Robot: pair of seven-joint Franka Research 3 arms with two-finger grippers.
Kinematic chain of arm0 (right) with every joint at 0, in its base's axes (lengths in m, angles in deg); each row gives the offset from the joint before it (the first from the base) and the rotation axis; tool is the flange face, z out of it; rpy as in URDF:
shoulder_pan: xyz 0 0 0.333 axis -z
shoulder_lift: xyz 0 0 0 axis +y
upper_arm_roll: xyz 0 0 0.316 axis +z
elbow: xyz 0.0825 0 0 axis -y
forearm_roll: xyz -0.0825 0 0.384 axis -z
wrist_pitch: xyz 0 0 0 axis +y
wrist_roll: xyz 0.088 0 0 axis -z
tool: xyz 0 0 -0.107 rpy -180 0 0
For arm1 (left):
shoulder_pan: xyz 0 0 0.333 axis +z
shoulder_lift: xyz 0 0 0 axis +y
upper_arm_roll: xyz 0 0 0.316 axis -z
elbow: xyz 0.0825 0 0 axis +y
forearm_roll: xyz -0.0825 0 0.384 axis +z
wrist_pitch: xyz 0 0 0 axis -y
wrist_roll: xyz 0.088 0 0 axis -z
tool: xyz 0 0 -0.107 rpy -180 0 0
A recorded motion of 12 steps. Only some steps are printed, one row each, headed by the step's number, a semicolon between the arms.
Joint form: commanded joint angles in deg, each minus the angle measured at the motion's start. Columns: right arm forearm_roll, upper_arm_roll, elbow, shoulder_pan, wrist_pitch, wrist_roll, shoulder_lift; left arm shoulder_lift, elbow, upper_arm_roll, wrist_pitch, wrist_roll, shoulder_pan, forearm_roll.
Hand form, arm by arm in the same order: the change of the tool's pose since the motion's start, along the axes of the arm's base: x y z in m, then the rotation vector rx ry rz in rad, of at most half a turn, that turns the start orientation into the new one. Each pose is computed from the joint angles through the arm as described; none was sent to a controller.
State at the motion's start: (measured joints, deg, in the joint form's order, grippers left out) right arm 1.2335 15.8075 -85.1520 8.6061 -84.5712 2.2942 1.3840; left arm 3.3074 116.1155 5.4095 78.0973 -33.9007 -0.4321 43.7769
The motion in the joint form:
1: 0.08 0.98 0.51 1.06 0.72 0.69 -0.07; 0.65 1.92 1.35 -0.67 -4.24 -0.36 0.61
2: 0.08 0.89 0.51 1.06 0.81 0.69 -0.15; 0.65 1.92 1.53 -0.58 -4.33 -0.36 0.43
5: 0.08 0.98 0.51 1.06 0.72 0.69 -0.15; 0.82 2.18 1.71 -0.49 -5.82 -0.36 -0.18
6: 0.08 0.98 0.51 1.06 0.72 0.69 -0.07; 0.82 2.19 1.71 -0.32 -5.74 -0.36 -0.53
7: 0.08 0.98 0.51 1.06 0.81 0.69 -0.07; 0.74 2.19 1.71 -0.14 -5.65 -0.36 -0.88
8: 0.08 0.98 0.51 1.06 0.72 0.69 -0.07; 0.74 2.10 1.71 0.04 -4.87 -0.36 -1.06
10: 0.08 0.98 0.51 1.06 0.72 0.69 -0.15; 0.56 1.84 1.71 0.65 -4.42 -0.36 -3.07
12: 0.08 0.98 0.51 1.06 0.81 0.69 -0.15; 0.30 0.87 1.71 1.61 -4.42 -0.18 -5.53
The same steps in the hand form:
1: -0.0016 -0.0012 0.0038 -0.0020 0.0020 -0.0138; -0.0069 -0.0121 -0.0173 0.0506 -0.0030 0.0085
2: -0.0021 -0.0020 0.0044 -0.0025 0.0021 -0.0154; -0.0068 -0.0140 -0.0176 0.0477 -0.0048 0.0069
5: -0.0021 -0.0011 0.0045 -0.0022 0.0006 -0.0138; -0.0081 -0.0163 -0.0216 0.0505 -0.0161 0.0214
6: -0.0016 -0.0012 0.0038 -0.0020 0.0020 -0.0138; -0.0081 -0.0170 -0.0222 0.0434 -0.0161 0.0224
7: -0.0018 -0.0012 0.0036 -0.0022 0.0035 -0.0138; -0.0082 -0.0177 -0.0220 0.0361 -0.0176 0.0232
8: -0.0016 -0.0012 0.0038 -0.0020 0.0020 -0.0138; -0.0076 -0.0182 -0.0217 0.0255 -0.0110 0.0162
10: -0.0021 -0.0011 0.0045 -0.0022 0.0006 -0.0138; -0.0073 -0.0220 -0.0211 -0.0131 -0.0157 0.0251
12: -0.0022 -0.0012 0.0044 -0.0024 0.0021 -0.0138; -0.0038 -0.0257 -0.0156 -0.0592 -0.0435 0.0418

